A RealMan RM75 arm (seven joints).
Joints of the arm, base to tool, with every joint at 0 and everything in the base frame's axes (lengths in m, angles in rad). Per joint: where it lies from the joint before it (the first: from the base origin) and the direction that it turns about. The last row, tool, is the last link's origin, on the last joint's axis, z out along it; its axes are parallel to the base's.
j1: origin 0 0 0.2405 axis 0 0 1
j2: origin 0 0 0 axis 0 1 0
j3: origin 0 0 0.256 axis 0 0 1
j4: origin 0 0 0 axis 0 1 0
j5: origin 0 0 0.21 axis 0 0 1
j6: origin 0 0 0 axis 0 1 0
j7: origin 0 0 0.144 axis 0 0 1
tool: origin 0 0 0
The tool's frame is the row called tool.
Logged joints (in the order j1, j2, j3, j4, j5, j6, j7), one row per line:
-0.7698 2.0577 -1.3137 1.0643 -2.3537 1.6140 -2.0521
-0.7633 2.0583 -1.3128 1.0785 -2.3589 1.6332 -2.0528
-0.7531 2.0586 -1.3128 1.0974 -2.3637 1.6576 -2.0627
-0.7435 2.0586 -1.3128 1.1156 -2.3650 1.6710 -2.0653
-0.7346 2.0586 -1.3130 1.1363 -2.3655 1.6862 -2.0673
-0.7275 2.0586 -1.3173 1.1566 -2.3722 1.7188 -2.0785
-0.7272 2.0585 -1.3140 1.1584 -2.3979 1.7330 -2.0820
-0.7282 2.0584 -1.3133 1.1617 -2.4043 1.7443 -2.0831
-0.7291 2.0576 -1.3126 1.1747 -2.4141 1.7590 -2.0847
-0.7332 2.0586 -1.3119 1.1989 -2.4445 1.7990 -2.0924
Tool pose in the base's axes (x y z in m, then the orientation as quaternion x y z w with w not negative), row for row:
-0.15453 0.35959 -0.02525 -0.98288 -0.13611 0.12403 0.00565
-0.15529 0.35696 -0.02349 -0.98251 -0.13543 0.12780 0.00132
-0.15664 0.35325 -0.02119 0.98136 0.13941 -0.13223 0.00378
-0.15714 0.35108 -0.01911 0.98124 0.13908 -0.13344 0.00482
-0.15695 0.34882 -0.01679 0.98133 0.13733 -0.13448 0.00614
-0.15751 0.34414 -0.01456 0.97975 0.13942 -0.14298 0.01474
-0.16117 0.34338 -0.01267 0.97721 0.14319 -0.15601 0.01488
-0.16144 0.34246 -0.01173 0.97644 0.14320 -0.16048 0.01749
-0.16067 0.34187 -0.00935 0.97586 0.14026 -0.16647 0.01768
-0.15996 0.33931 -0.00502 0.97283 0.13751 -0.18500 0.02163
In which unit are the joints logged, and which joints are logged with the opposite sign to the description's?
The joints are logged in radians. Opposite sign: j2, j3, j5.
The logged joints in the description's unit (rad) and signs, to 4 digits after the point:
-0.7698 -2.0577 1.3137 1.0643 2.3537 1.6140 -2.0521
-0.7633 -2.0583 1.3128 1.0785 2.3589 1.6332 -2.0528
-0.7531 -2.0586 1.3128 1.0974 2.3637 1.6576 -2.0627
-0.7435 -2.0586 1.3128 1.1156 2.3650 1.6710 -2.0653
-0.7346 -2.0586 1.3130 1.1363 2.3655 1.6862 -2.0673
-0.7275 -2.0586 1.3173 1.1566 2.3722 1.7188 -2.0785
-0.7272 -2.0585 1.3140 1.1584 2.3979 1.7330 -2.0820
-0.7282 -2.0584 1.3133 1.1617 2.4043 1.7443 -2.0831
-0.7291 -2.0576 1.3126 1.1747 2.4141 1.7590 -2.0847
-0.7332 -2.0586 1.3119 1.1989 2.4445 1.7990 -2.0924

